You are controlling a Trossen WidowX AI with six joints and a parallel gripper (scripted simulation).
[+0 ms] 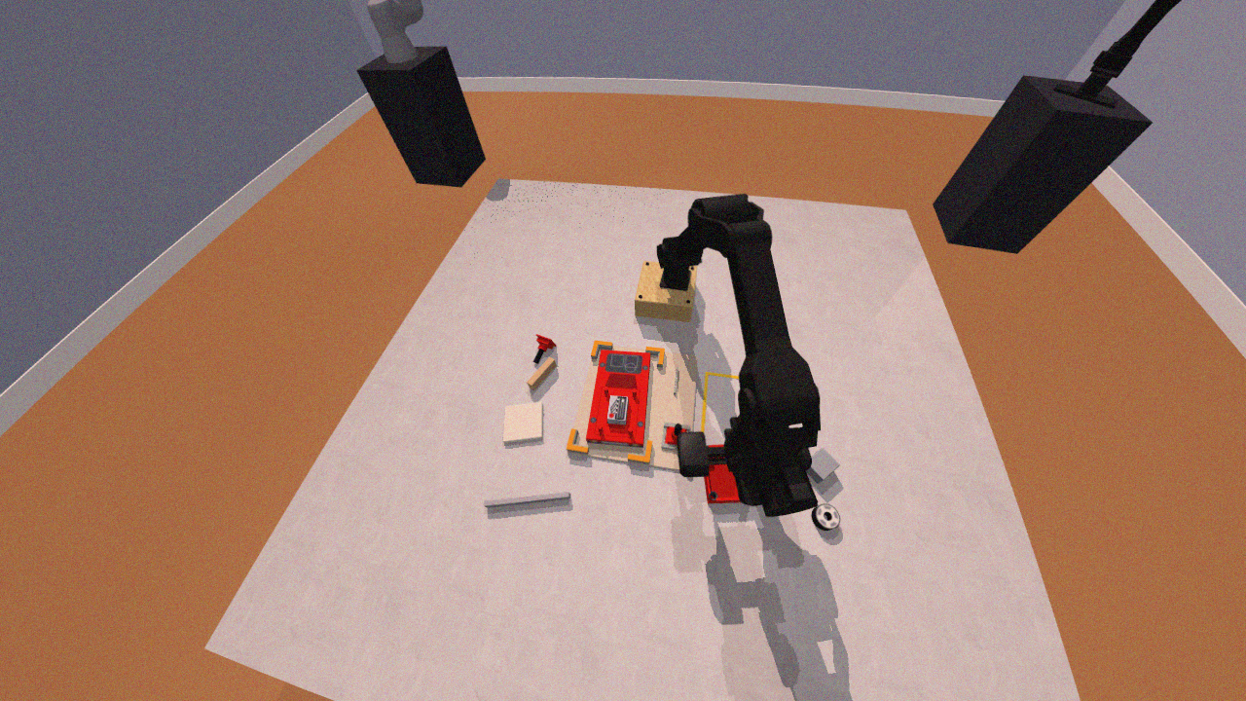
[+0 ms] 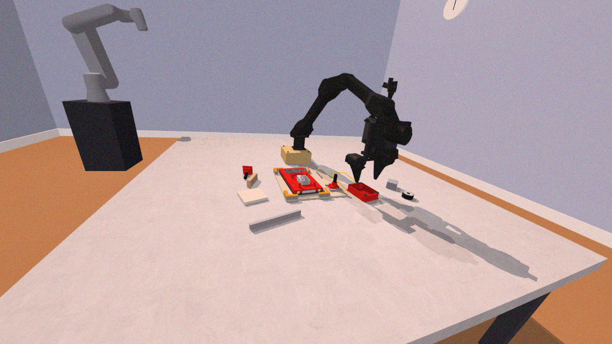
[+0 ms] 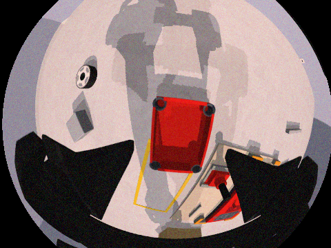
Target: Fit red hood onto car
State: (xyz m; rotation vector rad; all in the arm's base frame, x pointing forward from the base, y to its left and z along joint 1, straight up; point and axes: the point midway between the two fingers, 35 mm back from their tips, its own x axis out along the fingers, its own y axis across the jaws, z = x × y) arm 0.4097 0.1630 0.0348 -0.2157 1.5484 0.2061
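My gripper tip is now 50 mm above the red hood. From my gripper tip the other things lie so: grey block 160 mm to the left, 50 mm behind, 40 mm below; black-and-white wheel 170 mm to the left, 50 mm below, 30 mm ahead; grey engine block 210 mm to the right, 70 mm behind, 30 mm below.
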